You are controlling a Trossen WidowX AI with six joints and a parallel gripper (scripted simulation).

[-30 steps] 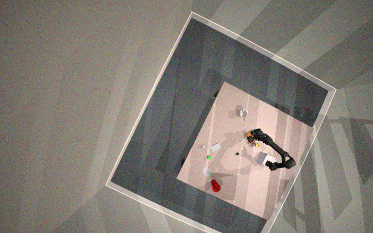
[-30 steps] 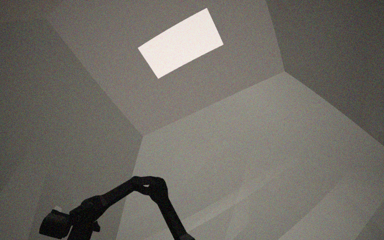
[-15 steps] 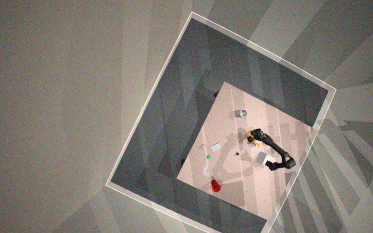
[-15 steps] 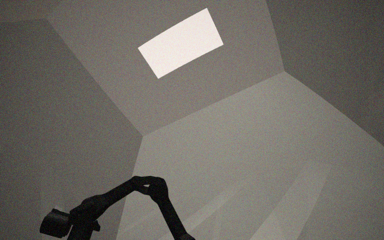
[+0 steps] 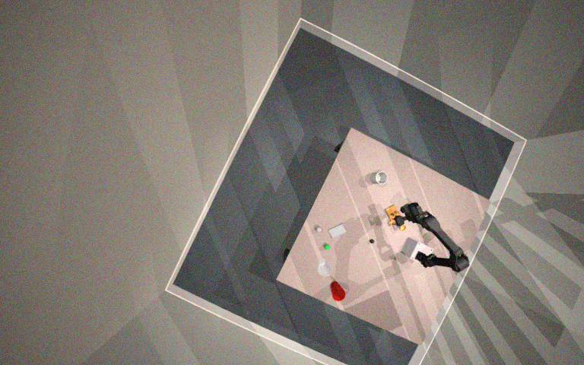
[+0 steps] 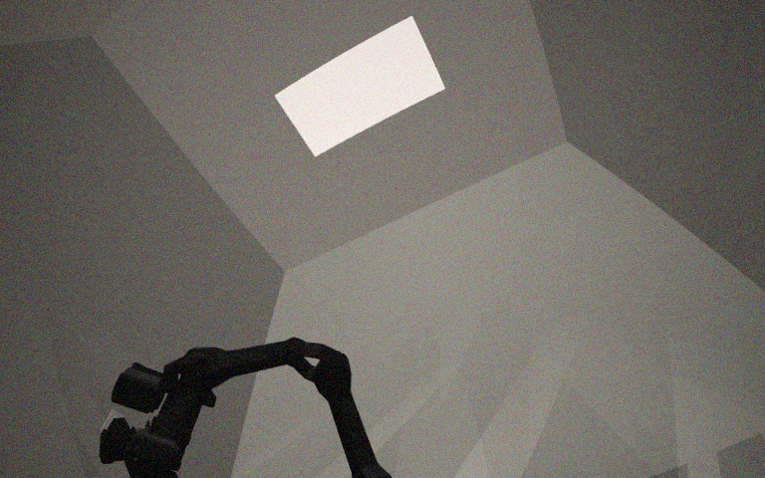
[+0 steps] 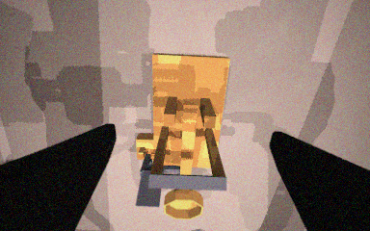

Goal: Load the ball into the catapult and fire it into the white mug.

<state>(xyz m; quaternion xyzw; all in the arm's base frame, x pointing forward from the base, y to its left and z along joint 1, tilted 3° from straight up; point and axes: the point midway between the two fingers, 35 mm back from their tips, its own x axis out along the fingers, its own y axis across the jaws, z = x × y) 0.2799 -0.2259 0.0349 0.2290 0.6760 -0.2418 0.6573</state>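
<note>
The catapult frame lies 40 mm behind my gripper tip, 30 mm to the left of it and 40 mm below it. From my gripper tip the other things lie so: orange wooden catapult (50 mm behind, 60 mm to the left, 70 mm below); then white mug (220 mm ahead, 180 mm to the right, 100 mm below); then dark ball (40 mm ahead, 280 mm to the left, 110 mm below).
</note>
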